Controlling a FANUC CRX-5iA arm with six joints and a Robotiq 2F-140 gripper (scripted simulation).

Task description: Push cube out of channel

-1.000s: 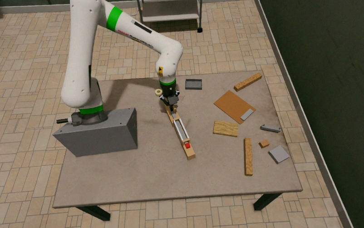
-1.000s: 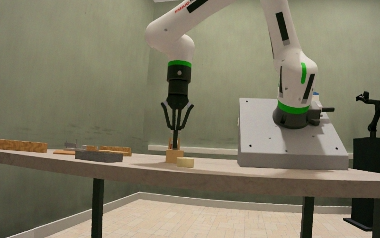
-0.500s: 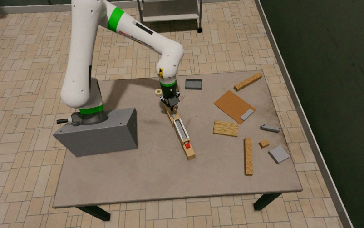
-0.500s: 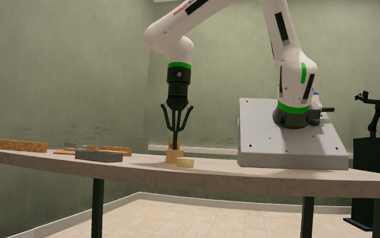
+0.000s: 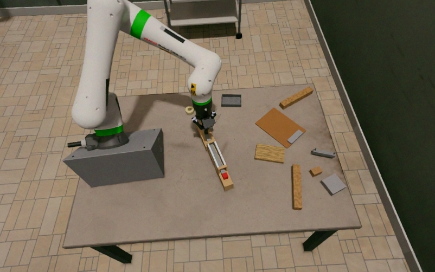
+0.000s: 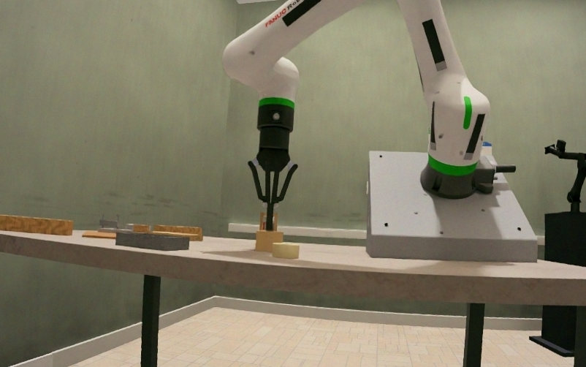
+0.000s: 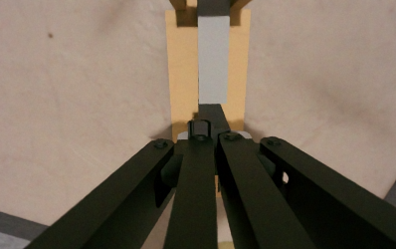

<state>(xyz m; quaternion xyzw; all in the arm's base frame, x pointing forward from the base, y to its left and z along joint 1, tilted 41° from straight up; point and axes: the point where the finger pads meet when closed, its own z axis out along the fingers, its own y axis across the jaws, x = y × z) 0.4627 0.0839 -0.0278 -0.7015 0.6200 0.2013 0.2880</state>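
My hand is 270 mm to the left of the red cube, 40 mm short of it and 20 mm above it. Also, from my hand: wooden channel: 160 mm to the right, 30 mm below, 20 mm ahead; then thin grey bar: 70 mm to the right, 30 mm below, 10 mm ahead; then cream ring: 210 mm to the left, 70 mm below, 60 mm behind.
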